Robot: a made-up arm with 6 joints. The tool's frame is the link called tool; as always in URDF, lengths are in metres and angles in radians. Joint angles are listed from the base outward.
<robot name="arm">
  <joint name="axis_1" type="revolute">
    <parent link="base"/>
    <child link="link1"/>
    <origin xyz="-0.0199 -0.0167 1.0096"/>
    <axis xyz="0 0 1"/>
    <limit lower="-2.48" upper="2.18"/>
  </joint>
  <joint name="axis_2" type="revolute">
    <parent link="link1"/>
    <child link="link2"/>
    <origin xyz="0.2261 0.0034 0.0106"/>
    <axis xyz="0 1 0"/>
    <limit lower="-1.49" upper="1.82"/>
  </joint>
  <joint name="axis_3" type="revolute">
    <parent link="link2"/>
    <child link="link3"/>
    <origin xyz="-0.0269 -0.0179 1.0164"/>
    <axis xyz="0 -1 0"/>
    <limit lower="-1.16" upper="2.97"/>
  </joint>
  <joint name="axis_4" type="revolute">
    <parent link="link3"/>
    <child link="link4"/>
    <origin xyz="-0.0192 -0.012 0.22"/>
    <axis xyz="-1 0 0"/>
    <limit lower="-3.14" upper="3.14"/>
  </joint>
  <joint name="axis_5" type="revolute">
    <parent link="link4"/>
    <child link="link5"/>
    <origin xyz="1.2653 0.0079 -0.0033"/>
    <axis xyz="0 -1 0"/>
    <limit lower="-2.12" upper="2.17"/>
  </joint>
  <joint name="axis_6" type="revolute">
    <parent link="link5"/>
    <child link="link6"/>
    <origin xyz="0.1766 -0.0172 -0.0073"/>
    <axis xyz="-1 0 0"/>
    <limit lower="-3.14" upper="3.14"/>
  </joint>
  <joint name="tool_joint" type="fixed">
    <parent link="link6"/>
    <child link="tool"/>
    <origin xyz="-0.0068 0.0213 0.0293"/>
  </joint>
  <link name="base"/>
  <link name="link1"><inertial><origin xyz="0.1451 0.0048 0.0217"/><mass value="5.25"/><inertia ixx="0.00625" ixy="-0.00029" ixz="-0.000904" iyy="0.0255" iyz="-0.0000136" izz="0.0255"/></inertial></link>
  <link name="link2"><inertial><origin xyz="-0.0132 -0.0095 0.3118"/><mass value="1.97"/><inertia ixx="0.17" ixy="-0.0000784" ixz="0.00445" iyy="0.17" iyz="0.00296" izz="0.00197"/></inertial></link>
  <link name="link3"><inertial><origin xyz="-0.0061 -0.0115 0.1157"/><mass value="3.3"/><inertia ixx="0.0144" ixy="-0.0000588" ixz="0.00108" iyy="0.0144" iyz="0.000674" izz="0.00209"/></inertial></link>
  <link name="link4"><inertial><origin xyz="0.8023 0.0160 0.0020"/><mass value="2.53"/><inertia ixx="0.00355" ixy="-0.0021" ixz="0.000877" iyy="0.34" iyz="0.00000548" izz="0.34"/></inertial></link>
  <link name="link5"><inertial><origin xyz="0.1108 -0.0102 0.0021"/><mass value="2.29"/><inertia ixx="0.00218" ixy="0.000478" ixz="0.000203" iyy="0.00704" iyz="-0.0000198" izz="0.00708"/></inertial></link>
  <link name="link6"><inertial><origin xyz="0.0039 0.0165 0.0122"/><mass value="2.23"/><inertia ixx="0.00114" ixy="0" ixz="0" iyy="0.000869" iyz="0" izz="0.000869"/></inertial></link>
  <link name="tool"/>
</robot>
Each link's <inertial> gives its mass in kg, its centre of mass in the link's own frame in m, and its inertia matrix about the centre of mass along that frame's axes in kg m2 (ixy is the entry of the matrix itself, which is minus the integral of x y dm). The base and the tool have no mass. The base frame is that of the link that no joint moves.
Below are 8 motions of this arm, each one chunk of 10 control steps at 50 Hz.
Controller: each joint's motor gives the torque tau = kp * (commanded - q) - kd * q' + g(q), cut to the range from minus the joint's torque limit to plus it. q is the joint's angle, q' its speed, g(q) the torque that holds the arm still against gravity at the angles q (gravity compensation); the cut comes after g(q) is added. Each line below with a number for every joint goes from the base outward.
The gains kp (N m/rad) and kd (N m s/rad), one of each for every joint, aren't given. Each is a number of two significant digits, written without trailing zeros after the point. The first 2 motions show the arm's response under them.
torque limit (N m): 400 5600 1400 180 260 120
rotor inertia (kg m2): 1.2 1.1 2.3 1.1 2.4 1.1
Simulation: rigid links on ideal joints. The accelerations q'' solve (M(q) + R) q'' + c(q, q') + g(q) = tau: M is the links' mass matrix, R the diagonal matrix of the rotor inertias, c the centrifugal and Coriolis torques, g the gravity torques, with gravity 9.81 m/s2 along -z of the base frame. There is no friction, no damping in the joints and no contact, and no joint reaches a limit. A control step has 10 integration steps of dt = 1/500 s. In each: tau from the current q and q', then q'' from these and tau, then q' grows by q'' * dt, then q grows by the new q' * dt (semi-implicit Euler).
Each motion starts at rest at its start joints. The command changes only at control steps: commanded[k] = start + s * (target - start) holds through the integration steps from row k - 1 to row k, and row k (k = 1, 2, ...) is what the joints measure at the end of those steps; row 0 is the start. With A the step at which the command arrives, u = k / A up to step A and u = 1 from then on. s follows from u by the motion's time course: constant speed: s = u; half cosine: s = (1 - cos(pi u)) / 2; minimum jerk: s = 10 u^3 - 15 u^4 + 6 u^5; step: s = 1 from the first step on.
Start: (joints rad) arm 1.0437 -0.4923 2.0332 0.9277 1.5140 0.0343
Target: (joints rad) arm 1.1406 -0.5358 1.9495 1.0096 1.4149 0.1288
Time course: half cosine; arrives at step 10
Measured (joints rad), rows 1 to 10:
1: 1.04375 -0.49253 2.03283 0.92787 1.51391 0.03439
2: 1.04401 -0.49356 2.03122 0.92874 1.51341 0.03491
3: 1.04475 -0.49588 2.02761 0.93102 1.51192 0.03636
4: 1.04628 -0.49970 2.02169 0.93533 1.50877 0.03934
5: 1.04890 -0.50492 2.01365 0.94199 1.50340 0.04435
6: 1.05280 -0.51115 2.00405 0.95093 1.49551 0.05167
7: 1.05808 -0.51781 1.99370 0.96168 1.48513 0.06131
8: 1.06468 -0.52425 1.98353 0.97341 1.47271 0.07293
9: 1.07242 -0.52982 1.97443 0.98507 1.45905 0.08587
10: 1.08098 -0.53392 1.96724 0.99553 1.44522 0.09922
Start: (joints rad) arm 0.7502 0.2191 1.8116 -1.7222 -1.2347 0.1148
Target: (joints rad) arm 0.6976 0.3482 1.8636 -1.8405 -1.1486 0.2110
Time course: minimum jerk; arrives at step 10
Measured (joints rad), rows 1 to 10:
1: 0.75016 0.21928 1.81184 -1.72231 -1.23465 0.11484
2: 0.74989 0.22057 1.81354 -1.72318 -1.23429 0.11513
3: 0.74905 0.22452 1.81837 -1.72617 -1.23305 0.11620
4: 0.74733 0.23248 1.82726 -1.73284 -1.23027 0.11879
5: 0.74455 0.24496 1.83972 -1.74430 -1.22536 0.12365
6: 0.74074 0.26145 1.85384 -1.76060 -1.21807 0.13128
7: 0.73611 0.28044 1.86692 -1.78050 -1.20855 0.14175
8: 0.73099 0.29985 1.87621 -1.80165 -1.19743 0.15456
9: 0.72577 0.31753 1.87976 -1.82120 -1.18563 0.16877
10: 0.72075 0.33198 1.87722 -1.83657 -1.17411 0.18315
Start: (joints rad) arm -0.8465 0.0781 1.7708 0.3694 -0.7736 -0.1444
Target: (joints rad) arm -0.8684 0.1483 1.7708 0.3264 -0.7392 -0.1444
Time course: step
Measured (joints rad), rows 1 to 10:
1: -0.85006 0.08821 1.78363 0.36689 -0.77055 -0.14460
2: -0.85454 0.10333 1.79791 0.36126 -0.76399 -0.14502
3: -0.85801 0.11665 1.80395 0.35403 -0.75608 -0.14547
4: -0.86050 0.12735 1.80242 0.34637 -0.74830 -0.14584
5: -0.86224 0.13593 1.79598 0.33912 -0.74163 -0.14608
6: -0.86342 0.14290 1.78708 0.33283 -0.73662 -0.14613
7: -0.86418 0.14858 1.77747 0.32780 -0.73349 -0.14599
8: -0.86465 0.15312 1.76833 0.32409 -0.73221 -0.14569
9: -0.86492 0.15659 1.76038 0.32163 -0.73252 -0.14525
10: -0.86509 0.15903 1.75403 0.32025 -0.73404 -0.14472

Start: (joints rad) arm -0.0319 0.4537 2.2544 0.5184 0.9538 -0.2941
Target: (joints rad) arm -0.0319 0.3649 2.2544 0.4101 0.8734 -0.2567
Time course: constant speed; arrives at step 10
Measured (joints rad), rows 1 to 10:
1: -0.03190 0.45250 2.25310 0.51784 0.95346 -0.29393
2: -0.03193 0.44929 2.25011 0.51596 0.95213 -0.29334
3: -0.03199 0.44420 2.24626 0.51231 0.94935 -0.29215
4: -0.03207 0.43761 2.24249 0.50673 0.94491 -0.29027
5: -0.03217 0.42989 2.23947 0.49926 0.93887 -0.28772
6: -0.03225 0.42132 2.23755 0.49012 0.93146 -0.28453
7: -0.03230 0.41210 2.23685 0.47960 0.92300 -0.28082
8: -0.03233 0.40242 2.23727 0.46803 0.91384 -0.27669
9: -0.03233 0.39242 2.23866 0.45575 0.90433 -0.27229
10: -0.03230 0.38221 2.24077 0.44305 0.89475 -0.26773

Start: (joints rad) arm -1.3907 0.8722 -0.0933 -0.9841 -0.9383 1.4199
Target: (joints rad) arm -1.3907 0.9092 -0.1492 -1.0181 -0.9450 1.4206
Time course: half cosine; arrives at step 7
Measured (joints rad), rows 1 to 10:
1: -1.39071 0.87238 -0.09331 -0.98430 -0.93834 1.41990
2: -1.39073 0.87324 -0.09344 -0.98529 -0.93854 1.41990
3: -1.39080 0.87535 -0.09412 -0.98780 -0.93899 1.41988
4: -1.39092 0.87905 -0.09594 -0.99231 -0.93971 1.41984
5: -1.39110 0.88425 -0.09955 -0.99869 -0.94063 1.41978
6: -1.39130 0.89045 -0.10530 -1.00618 -0.94161 1.41969
7: -1.39150 0.89685 -0.11315 -1.01349 -0.94247 1.41960
8: -1.39165 0.90263 -0.12252 -1.01931 -0.94307 1.41955
9: -1.39173 0.90737 -0.13249 -1.02285 -0.94342 1.41955
10: -1.39174 0.91095 -0.14210 -1.02398 -0.94359 1.41965

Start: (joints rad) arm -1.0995 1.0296 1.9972 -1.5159 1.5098 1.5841
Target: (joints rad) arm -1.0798 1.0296 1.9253 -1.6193 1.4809 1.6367
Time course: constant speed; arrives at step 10
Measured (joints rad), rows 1 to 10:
1: -1.09949 1.02928 1.99648 -1.51650 1.50971 1.58431
2: -1.09943 1.02856 1.99463 -1.51846 1.50933 1.58504
3: -1.09930 1.02766 1.99173 -1.52215 1.50852 1.58651
4: -1.09907 1.02677 1.98791 -1.52763 1.50719 1.58883
5: -1.09873 1.02604 1.98328 -1.53477 1.50535 1.59204
6: -1.09826 1.02556 1.97789 -1.54336 1.50303 1.59611
7: -1.09763 1.02535 1.97181 -1.55311 1.50030 1.60094
8: -1.09684 1.02540 1.96509 -1.56373 1.49726 1.60640
9: -1.09588 1.02568 1.95780 -1.57499 1.49400 1.61236
10: -1.09473 1.02614 1.95003 -1.58665 1.49060 1.61866

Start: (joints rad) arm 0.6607 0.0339 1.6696 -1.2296 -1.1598 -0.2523
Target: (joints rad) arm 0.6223 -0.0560 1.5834 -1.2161 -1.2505 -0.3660
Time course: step
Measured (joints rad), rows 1 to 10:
1: 0.65634 0.01677 1.64336 -1.22661 -1.16503 -0.25720
2: 0.64935 -0.00713 1.61096 -1.22049 -1.17640 -0.26938
3: 0.64309 -0.02599 1.59093 -1.21412 -1.19089 -0.28635
4: 0.63827 -0.03916 1.58246 -1.20931 -1.20644 -0.30576
5: 0.63475 -0.04818 1.58134 -1.20690 -1.22147 -0.32557
6: 0.63223 -0.05441 1.58404 -1.20695 -1.23484 -0.34416
7: 0.63042 -0.05875 1.58822 -1.20903 -1.24587 -0.36037
8: 0.62912 -0.06172 1.59253 -1.21245 -1.25425 -0.37347
9: 0.62816 -0.06363 1.59620 -1.21648 -1.25999 -0.38313
10: 0.62744 -0.06466 1.59887 -1.22048 -1.26332 -0.38935

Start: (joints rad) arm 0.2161 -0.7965 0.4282 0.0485 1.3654 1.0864
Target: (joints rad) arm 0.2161 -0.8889 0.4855 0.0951 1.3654 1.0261
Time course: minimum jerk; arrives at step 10
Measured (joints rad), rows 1 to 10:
1: 0.21610 -0.79659 0.42812 0.04853 1.36538 1.08638
2: 0.21614 -0.79726 0.42762 0.04878 1.36520 1.08623
3: 0.21623 -0.79940 0.42627 0.04964 1.36465 1.08565
4: 0.21642 -0.80391 0.42410 0.05163 1.36352 1.08423
5: 0.21669 -0.81135 0.42180 0.05514 1.36174 1.08153
6: 0.21701 -0.82167 0.42059 0.06032 1.35947 1.07723
7: 0.21730 -0.83418 0.42190 0.06695 1.35705 1.07124
8: 0.21749 -0.84775 0.42685 0.07441 1.35496 1.06377
9: 0.21753 -0.86103 0.43590 0.08184 1.35371 1.05529
10: 0.21739 -0.87291 0.44854 0.08836 1.35364 1.04649

